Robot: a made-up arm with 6 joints. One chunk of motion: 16 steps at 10 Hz.
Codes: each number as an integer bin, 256 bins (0 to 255) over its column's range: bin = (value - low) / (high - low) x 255, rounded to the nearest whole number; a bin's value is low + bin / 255 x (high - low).
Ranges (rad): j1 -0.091..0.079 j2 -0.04..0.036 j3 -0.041..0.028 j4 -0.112..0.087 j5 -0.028..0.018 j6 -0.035..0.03
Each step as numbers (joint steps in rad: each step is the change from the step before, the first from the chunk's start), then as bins.
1 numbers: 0.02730 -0.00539 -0.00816 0.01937 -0.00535 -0.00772
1 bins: 177 116 121 168 126 107
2 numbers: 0.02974 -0.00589 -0.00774 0.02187 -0.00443 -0.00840
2 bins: 181 114 123 172 131 104
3 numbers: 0.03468 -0.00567 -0.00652 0.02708 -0.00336 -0.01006
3 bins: 189 115 127 178 137 98
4 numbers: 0.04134 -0.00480 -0.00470 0.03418 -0.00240 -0.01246
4 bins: 199 118 134 187 142 88
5 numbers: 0.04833 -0.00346 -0.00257 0.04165 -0.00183 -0.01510
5 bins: 209 123 142 197 145 78
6 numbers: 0.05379 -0.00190 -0.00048 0.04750 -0.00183 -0.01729
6 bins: 217 128 150 204 145 69
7 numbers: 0.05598 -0.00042 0.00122 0.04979 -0.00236 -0.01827
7 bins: 220 133 156 207 142 66
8 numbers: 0.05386 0.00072 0.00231 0.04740 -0.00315 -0.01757
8 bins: 217 137 160 204 138 68
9 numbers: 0.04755 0.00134 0.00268 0.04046 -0.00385 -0.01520
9 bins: 208 139 161 195 134 78
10 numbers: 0.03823 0.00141 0.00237 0.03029 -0.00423 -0.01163
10 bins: 194 139 160 182 132 92
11 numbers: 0.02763 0.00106 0.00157 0.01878 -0.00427 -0.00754
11 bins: 178 138 157 168 132 108
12 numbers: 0.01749 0.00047 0.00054 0.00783 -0.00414 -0.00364
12 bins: 163 136 154 154 132 123
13 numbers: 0.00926 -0.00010 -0.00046 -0.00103 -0.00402 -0.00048
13 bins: 150 134 150 142 133 135
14 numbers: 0.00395 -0.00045 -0.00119 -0.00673 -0.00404 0.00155
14 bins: 142 133 147 135 133 143
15 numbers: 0.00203 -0.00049 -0.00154 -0.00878 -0.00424 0.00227
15 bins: 140 133 146 132 132 146
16 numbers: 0.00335 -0.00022 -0.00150 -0.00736 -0.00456 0.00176
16 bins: 142 133 146 134 130 144
